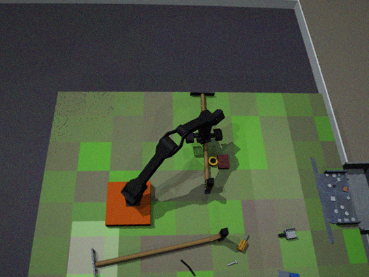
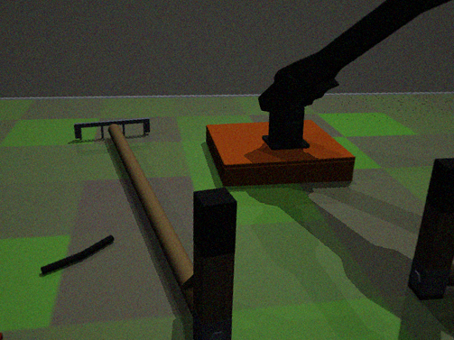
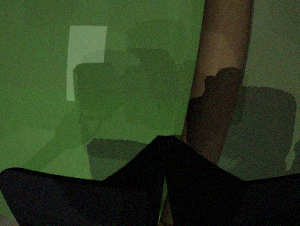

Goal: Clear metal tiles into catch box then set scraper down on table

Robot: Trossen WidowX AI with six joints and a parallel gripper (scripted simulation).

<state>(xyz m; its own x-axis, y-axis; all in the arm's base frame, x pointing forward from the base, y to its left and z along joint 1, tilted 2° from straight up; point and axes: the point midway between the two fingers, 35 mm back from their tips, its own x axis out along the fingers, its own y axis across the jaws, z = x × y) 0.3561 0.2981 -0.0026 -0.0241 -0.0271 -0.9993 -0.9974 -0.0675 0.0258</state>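
The long scraper lies 20 mm ahead of my gripper tip, 20 mm to the left of it and 50 mm above it. Also, from my gripper tip: yellow ring (50 mm ahead, 100 mm to the right); then black strip (110 mm behind, 610 mm to the right, 10 mm below); then red block (100 mm ahead, 110 mm to the right).
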